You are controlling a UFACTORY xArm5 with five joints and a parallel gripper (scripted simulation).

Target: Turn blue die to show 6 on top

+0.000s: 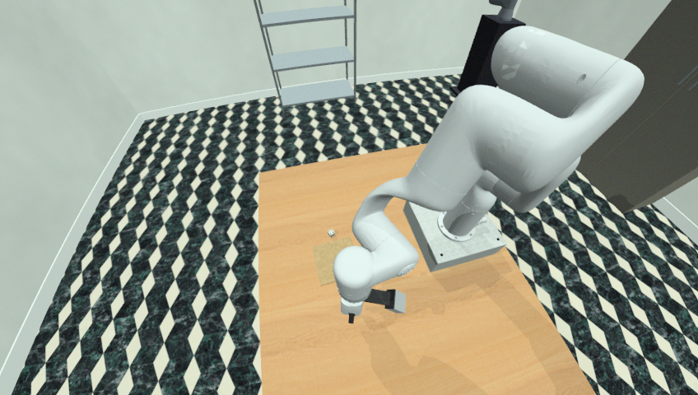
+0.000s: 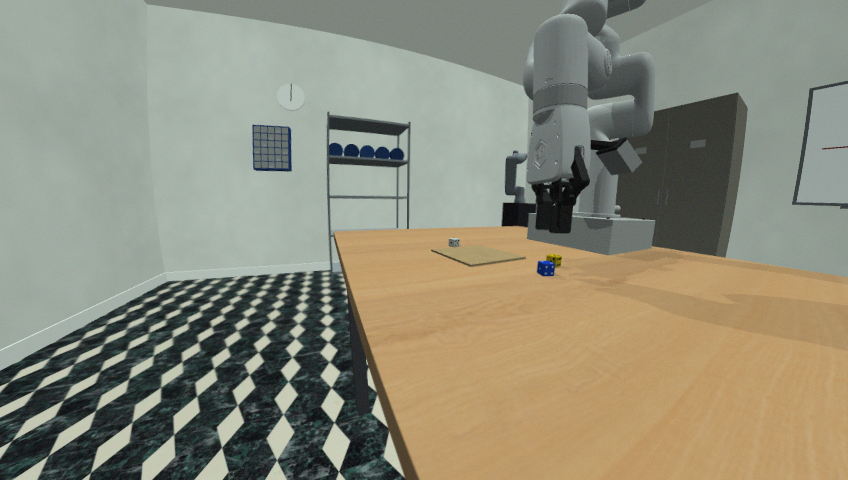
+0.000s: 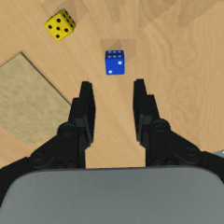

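Now: hand 80 mm above the blue die. Also, from my hand: tan mat: 160 mm to the right, 90 mm below, 30 mm ahead; yellow die: 80 mm below, 50 mm behind, 30 mm to the right; white die: 250 mm to the right, 80 mm below, 40 mm ahead.
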